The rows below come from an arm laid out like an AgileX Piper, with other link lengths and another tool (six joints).
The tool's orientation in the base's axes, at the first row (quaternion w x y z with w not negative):
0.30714, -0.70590, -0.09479, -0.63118
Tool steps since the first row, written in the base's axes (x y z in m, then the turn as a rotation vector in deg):
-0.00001, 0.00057, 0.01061, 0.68, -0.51, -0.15
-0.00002, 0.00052, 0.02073, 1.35, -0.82, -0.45
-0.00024, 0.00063, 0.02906, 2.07, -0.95, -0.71
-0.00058, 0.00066, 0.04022, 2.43, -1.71, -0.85
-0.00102, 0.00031, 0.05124, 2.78, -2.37, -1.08
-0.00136, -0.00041, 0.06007, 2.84, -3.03, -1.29
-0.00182, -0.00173, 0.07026, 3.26, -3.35, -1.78
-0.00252, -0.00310, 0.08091, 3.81, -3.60, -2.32
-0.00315, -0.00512, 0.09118, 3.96, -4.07, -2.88
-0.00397, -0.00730, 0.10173, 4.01, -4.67, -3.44
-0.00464, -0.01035, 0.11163, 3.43, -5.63, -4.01
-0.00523, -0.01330, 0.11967, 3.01, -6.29, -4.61
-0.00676, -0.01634, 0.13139, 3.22, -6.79, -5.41
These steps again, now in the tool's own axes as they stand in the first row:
0.00993, -0.00379, 0.00015, 0.11, 0.81, 0.29
0.01954, -0.00693, -0.00003, 0.03, 1.50, 0.68
0.02738, -0.00975, -0.00027, -0.05, 2.06, 1.21
0.03791, -0.01345, -0.00070, 0.08, 2.89, 1.09
0.04838, -0.01687, -0.00142, 0.09, 3.67, 1.02
0.05688, -0.01924, -0.00223, 0.07, 4.29, 0.71
0.06680, -0.02164, -0.00350, -0.24, 4.92, 0.89
0.07713, -0.02426, -0.00499, -0.58, 5.57, 1.22
0.08728, -0.02621, -0.00678, -0.97, 6.20, 1.09
0.09769, -0.02822, -0.00883, -1.34, 6.88, 0.81
0.10774, -0.02926, -0.01122, -1.74, 7.51, -0.20
0.11601, -0.02975, -0.01346, -2.22, 8.01, -0.91
0.12763, -0.03181, -0.01658, -2.82, 8.76, -1.00

